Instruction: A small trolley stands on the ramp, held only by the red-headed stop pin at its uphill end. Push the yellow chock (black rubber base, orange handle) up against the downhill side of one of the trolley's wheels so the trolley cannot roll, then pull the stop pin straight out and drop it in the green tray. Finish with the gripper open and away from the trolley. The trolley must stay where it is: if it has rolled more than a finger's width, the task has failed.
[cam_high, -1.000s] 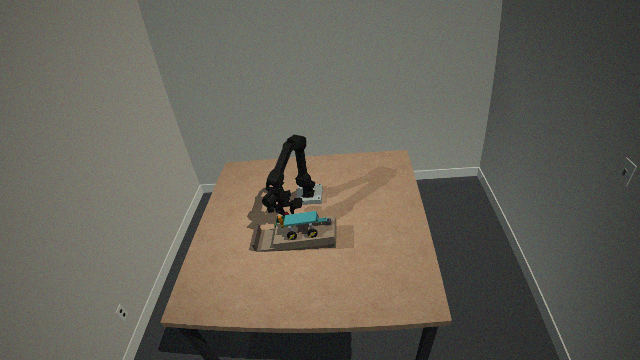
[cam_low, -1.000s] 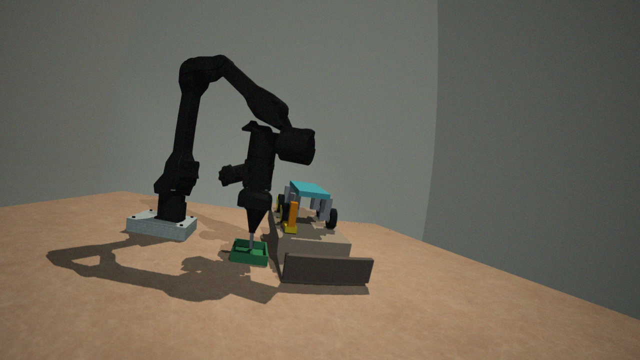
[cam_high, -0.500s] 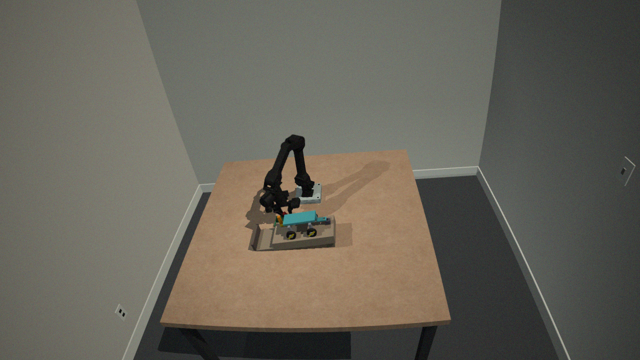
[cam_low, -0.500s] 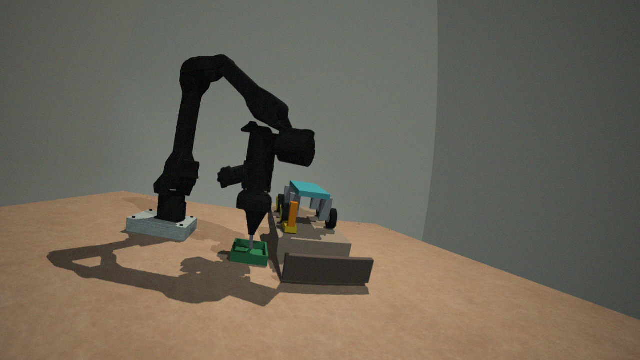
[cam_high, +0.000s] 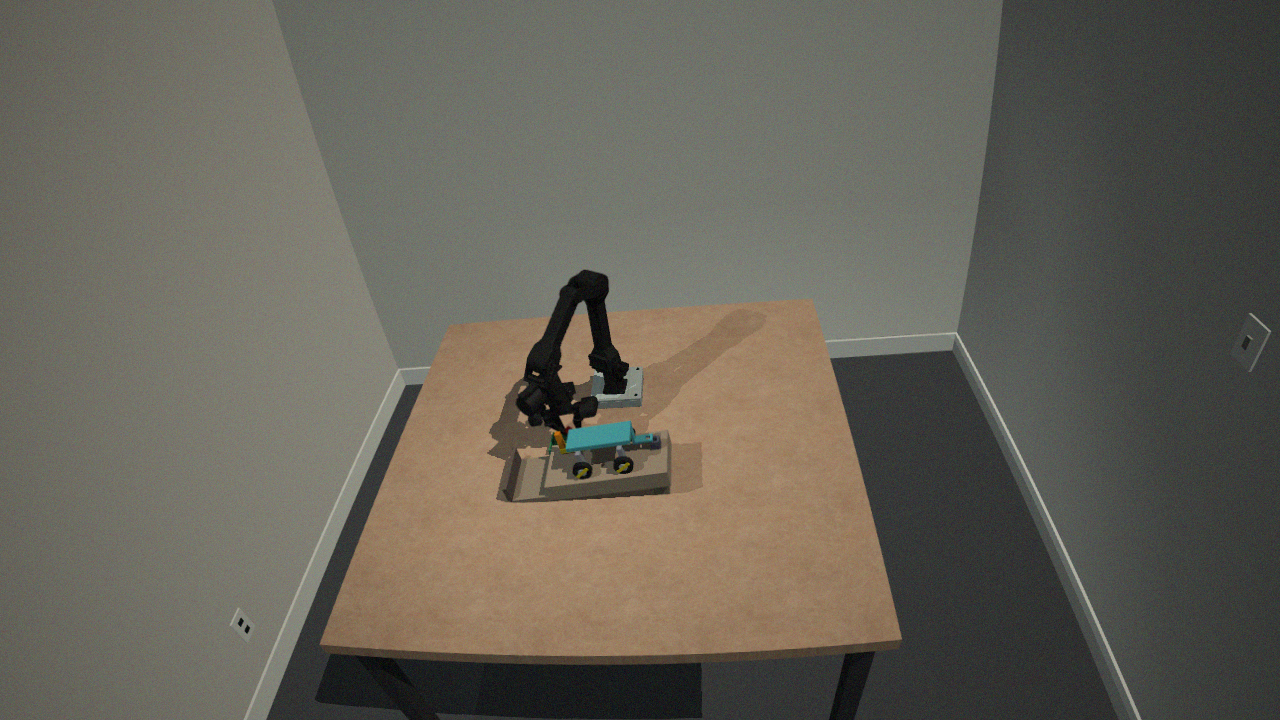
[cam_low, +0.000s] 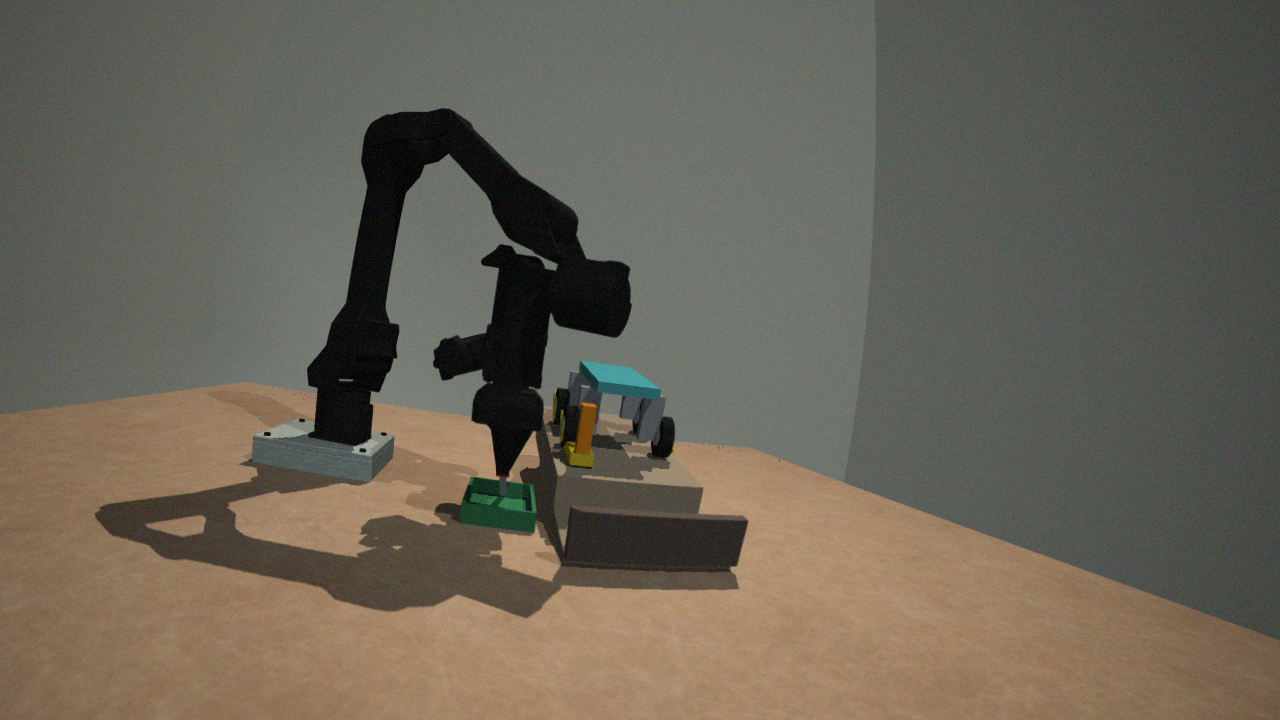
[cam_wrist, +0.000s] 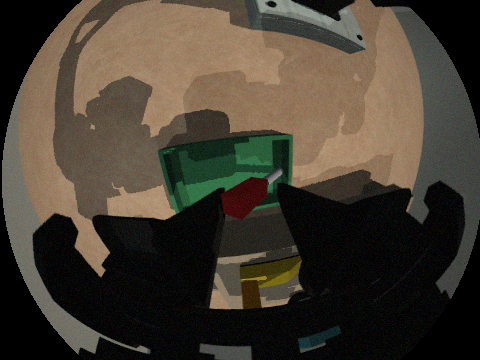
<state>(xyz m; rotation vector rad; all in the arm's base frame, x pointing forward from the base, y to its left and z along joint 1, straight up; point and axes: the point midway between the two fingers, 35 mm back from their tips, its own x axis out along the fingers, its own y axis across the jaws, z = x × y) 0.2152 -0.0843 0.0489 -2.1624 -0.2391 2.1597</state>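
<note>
The green tray is 50 mm below my gripper tip and 10 mm to the right of it. From my gripper tip the other things lie so: yellow chock 80 mm ahead, 40 mm above, 10 mm to the left; red-headed stop pin 10 mm to the left, 10 mm below; brown ramp 120 mm to the left, 120 mm ahead.
</note>
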